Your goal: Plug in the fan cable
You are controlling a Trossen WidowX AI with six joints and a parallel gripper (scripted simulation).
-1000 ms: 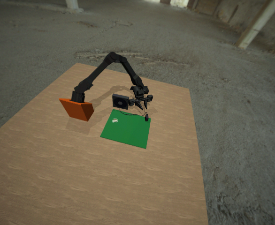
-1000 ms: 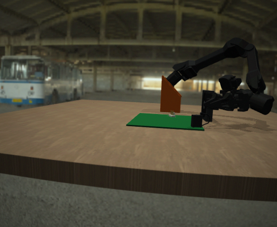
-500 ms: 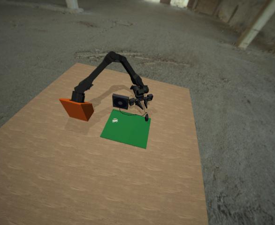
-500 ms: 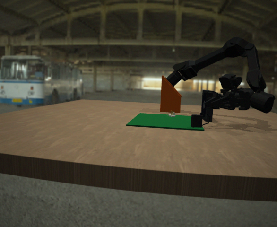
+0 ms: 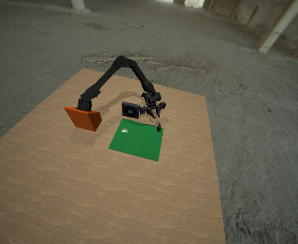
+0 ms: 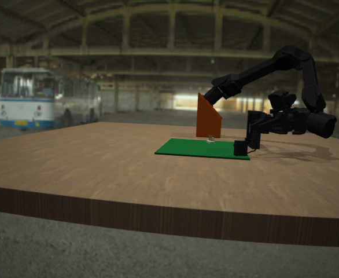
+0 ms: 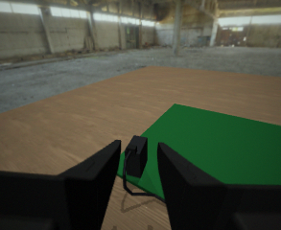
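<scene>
My gripper tip is 30 mm short of the black plug, 40 mm to the left of it and 60 mm above it. Round my gripper tip: green board: 90 mm behind, 140 mm to the right, 90 mm below; then white four-pin fan header: 190 mm behind, 120 mm to the right, 80 mm below; then black fan: 190 mm behind, 10 mm to the left, 20 mm below.
</scene>
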